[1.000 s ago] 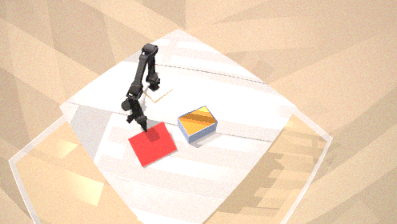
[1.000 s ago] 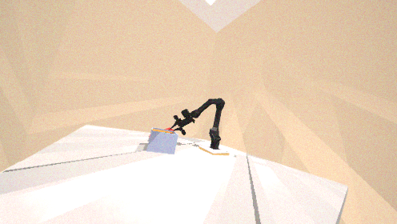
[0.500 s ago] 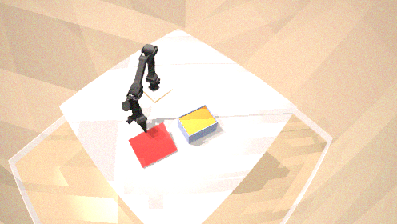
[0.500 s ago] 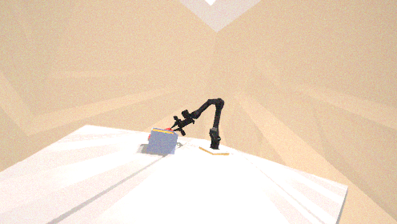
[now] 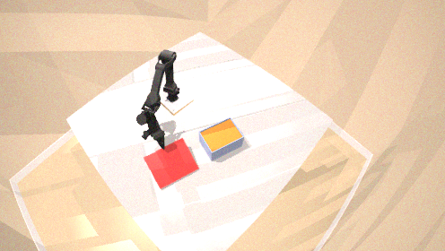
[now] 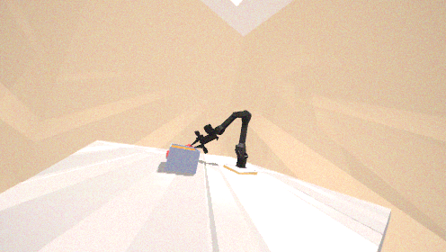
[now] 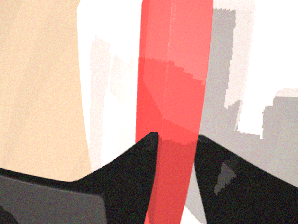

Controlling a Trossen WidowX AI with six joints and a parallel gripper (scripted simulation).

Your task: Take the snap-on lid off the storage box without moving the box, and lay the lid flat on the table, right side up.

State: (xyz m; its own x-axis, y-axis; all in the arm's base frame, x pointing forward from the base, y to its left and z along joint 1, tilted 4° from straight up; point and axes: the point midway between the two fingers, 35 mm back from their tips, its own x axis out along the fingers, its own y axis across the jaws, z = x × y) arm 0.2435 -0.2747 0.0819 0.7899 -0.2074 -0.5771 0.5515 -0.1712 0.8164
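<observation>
The red lid lies 70 mm ahead of my gripper tip, 30 mm below it and 20 mm to the right of it. Round my gripper tip: storage box: 270 mm to the left, 150 mm ahead, 30 mm below.
</observation>
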